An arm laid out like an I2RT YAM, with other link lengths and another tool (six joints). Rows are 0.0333 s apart.
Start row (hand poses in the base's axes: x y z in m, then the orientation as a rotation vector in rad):
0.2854 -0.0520 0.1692 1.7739 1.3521 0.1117
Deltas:
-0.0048 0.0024 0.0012 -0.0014 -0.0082 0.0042
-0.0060 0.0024 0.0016 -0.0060 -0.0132 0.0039
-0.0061 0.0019 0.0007 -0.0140 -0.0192 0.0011
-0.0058 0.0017 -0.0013 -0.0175 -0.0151 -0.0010
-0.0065 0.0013 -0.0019 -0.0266 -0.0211 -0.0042
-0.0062 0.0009 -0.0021 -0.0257 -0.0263 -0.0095
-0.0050 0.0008 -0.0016 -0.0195 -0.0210 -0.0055
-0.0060 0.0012 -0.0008 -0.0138 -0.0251 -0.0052
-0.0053 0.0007 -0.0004 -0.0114 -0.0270 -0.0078
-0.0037 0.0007 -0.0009 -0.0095 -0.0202 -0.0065
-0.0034 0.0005 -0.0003 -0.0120 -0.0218 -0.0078
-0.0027 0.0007 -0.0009 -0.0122 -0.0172 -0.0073
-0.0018 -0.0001 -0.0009 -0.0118 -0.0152 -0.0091
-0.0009 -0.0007 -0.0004 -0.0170 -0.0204 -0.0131
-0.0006 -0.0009 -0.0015 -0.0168 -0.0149 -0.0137
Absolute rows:
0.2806 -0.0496 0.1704 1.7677 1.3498 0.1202
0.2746 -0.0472 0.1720 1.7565 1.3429 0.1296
0.2685 -0.0453 0.1727 1.7387 1.3280 0.1370
0.2627 -0.0436 0.1714 1.7205 1.3137 0.1373
0.2562 -0.0423 0.1695 1.6950 1.2910 0.1347
0.2500 -0.0414 0.1674 1.6721 1.2601 0.1338
0.2450 -0.0406 0.1658 1.6534 1.2374 0.1350
0.2390 -0.0394 0.1650 1.6383 1.2126 0.1433
0.2337 -0.0387 0.1646 1.6262 1.1845 0.1529
0.2300 -0.0380 0.1637 1.6165 1.1628 0.1590
0.2266 -0.0375 0.1634 1.6049 1.1387 0.1639
0.2239 -0.0368 0.1625 1.5939 1.1185 0.1654
0.2221 -0.0369 0.1616 1.5846 1.0985 0.1644
0.2212 -0.0376 0.1612 1.5715 1.0709 0.1617
0.2206 -0.0385 0.1597 1.5600 1.0472 0.1545

